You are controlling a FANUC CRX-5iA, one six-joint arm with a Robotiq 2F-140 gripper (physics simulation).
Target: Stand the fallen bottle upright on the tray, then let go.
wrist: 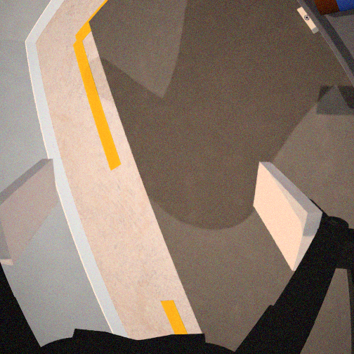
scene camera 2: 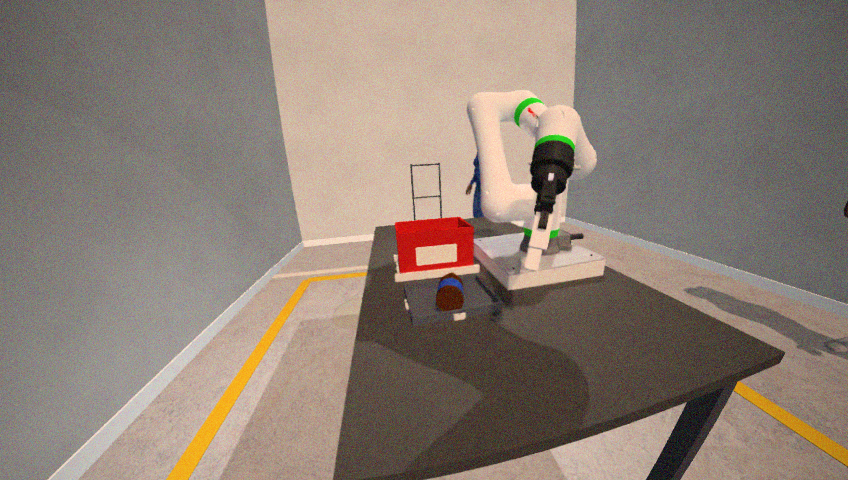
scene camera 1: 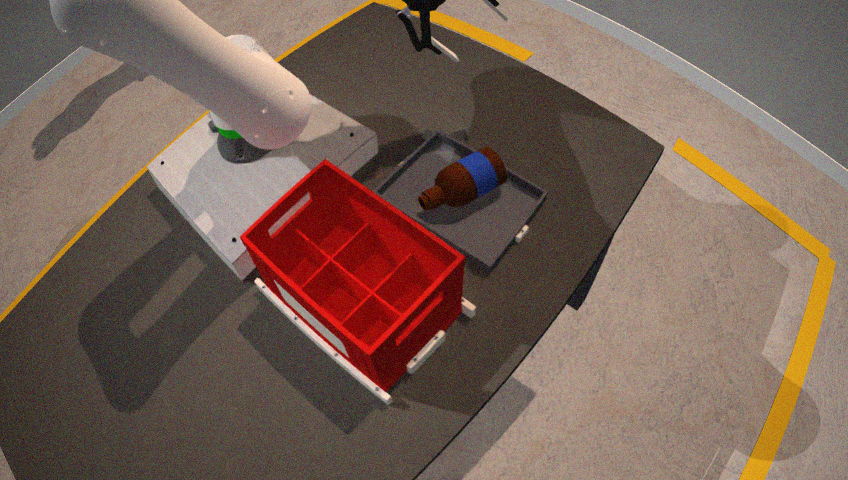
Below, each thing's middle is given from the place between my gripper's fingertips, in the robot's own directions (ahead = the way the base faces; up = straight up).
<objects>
The brown bottle (scene camera 2: 449, 296) is 15 cm ahead of my hand, 20 cm to the right of it and 16 cm below it.
</objects>
